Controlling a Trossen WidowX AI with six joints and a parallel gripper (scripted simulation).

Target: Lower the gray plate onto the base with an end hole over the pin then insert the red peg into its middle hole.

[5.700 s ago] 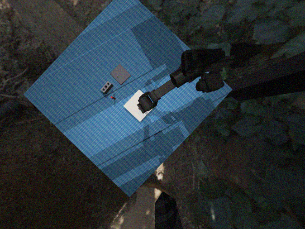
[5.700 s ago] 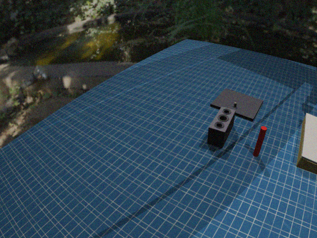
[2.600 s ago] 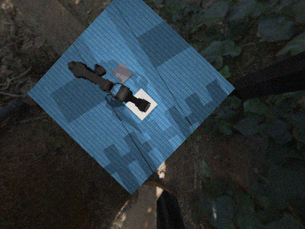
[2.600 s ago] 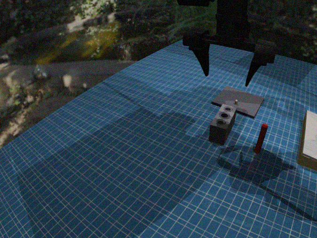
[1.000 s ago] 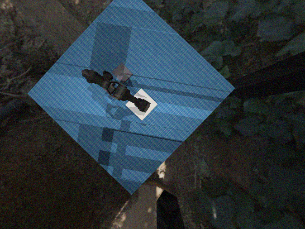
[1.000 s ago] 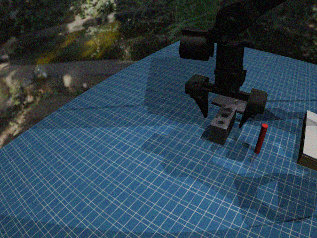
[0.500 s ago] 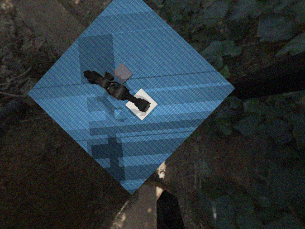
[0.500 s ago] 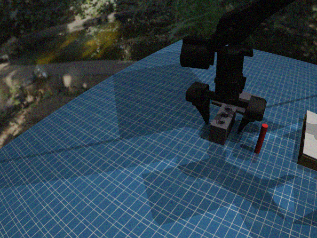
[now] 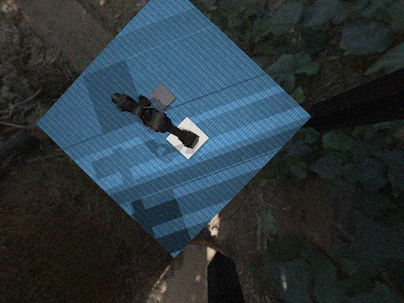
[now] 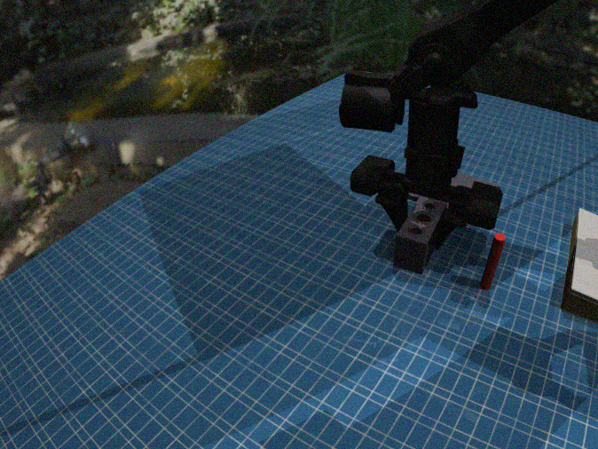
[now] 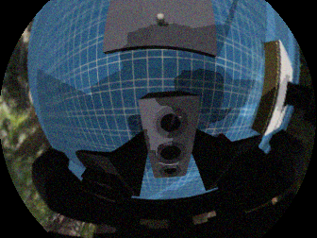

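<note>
My gripper tip is now 140 mm to the left of the dark square base and 20 mm past it. Also, from my gripper tip: gray plate: 30 mm above; then red peg: 100 mm behind, 50 mm to the left, 30 mm above.
</note>
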